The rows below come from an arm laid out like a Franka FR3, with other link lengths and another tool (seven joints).
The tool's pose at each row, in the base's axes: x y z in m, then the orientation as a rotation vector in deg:
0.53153, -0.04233, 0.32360, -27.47, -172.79, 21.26
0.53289, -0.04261, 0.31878, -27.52, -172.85, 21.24
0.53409, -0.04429, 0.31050, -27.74, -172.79, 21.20
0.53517, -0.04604, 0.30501, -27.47, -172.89, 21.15
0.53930, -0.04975, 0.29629, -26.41, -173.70, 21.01
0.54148, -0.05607, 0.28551, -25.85, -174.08, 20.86
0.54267, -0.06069, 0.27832, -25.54, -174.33, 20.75
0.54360, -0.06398, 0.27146, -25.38, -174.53, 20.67
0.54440, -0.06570, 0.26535, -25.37, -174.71, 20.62
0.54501, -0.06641, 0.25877, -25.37, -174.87, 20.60
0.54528, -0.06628, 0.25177, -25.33, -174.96, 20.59
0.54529, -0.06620, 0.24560, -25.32, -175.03, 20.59
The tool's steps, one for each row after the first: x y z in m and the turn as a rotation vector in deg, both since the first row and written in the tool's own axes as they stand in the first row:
-0.00151, 0.00133, 0.00459, -0.03, -0.06, 0.03
-0.00339, 0.00218, 0.01287, -0.05, -0.01, 0.17
-0.00511, 0.00224, 0.01848, -0.09, -0.07, 0.00
-0.01043, 0.00220, 0.02734, -0.31, -0.75, -0.69
-0.01476, -0.00033, 0.03899, -0.47, -1.05, -1.05
-0.01753, -0.00246, 0.04688, -0.58, -1.25, -1.25
-0.01963, -0.00353, 0.05418, -0.67, -1.41, -1.35
-0.02109, -0.00337, 0.06041, -0.74, -1.57, -1.36
-0.02206, -0.00222, 0.06688, -0.79, -1.72, -1.35
-0.02247, -0.00030, 0.07360, -0.81, -1.81, -1.38
-0.02261, 0.00130, 0.07956, -0.83, -1.87, -1.38

